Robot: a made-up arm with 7 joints.
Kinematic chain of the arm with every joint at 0, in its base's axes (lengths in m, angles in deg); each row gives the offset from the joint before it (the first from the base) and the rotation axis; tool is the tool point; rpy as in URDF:
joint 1: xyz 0 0 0.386 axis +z
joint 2: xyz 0 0 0 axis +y
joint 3: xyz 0 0 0.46 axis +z
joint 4: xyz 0.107 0 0 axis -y
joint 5: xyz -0.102 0 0.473 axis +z
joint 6: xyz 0 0 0 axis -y
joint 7: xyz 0.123 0 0 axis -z
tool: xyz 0 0 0 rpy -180 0 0
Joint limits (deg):
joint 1: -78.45..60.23
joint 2: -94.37..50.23
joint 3: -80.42..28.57
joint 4: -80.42..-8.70
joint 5: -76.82..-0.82
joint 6: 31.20..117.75
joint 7: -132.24..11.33
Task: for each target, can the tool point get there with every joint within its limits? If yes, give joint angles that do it. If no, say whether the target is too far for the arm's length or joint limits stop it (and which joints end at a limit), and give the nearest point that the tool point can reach.
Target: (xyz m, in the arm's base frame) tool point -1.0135 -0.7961 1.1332
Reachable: no: too far | nearest point -0.7342 -0.5767 0.9273 | short by 0.411 m
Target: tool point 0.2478 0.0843 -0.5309
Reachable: no: joint limits stop it (at a limit: joint 2, joint 4, joint 5, joint 6) | nearest point 0.7831 0.2664 0.2460 | short by 0.961 m
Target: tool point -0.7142 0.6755 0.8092
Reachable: yes | joints -40.85 -79.86 13.66 -21.08 -32.29 76.79 -105.66
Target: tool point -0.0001 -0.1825 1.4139
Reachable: yes | joints 36.44 -25.76 -21.32 -31.87 -9.07 59.42 -71.47
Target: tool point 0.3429 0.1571 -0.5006
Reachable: no: joint limits stop it (at a limit: joint 2, joint 4, joint 5, joint 6) | nearest point 0.7520 0.3445 0.2460 | short by 0.872 m
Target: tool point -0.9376 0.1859 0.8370
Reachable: yes | joints -36.53 -73.75 -64.15 -43.97 -48.28 86.14 -98.59
